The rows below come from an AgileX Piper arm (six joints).
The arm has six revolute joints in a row. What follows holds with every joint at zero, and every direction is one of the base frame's.
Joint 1 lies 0.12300 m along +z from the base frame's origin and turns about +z.
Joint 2 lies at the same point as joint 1 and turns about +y.
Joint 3 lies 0.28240 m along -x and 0.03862 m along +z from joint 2 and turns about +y.
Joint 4 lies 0.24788 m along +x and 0.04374 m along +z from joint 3 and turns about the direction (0.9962, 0, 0.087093).
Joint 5 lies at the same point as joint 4 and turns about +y.
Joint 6 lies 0.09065 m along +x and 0.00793 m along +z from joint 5 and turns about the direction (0.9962, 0, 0.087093).
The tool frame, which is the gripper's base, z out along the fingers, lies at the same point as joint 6; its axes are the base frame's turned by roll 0.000, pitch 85.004 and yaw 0.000 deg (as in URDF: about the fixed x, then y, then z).
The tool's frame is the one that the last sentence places.
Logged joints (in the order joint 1, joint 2, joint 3, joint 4, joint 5, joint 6), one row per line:
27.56 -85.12 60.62 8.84 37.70 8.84
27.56 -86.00 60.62 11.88 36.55 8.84
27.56 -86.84 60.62 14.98 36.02 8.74
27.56 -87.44 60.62 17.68 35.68 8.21
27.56 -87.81 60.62 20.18 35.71 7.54
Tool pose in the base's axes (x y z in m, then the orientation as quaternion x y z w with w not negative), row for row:
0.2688 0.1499 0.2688 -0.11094 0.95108 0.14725 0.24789
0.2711 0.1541 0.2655 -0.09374 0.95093 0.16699 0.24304
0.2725 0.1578 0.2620 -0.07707 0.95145 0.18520 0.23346
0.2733 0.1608 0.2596 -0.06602 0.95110 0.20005 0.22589
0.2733 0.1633 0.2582 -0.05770 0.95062 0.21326 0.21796
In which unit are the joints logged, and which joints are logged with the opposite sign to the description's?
The joints are logged in degrees. Opposite sign: joint 2, joint 3.
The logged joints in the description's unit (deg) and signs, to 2 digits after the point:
27.56 85.12 -60.62 8.84 37.70 8.84
27.56 86.00 -60.62 11.88 36.55 8.84
27.56 86.84 -60.62 14.98 36.02 8.74
27.56 87.44 -60.62 17.68 35.68 8.21
27.56 87.81 -60.62 20.18 35.71 7.54

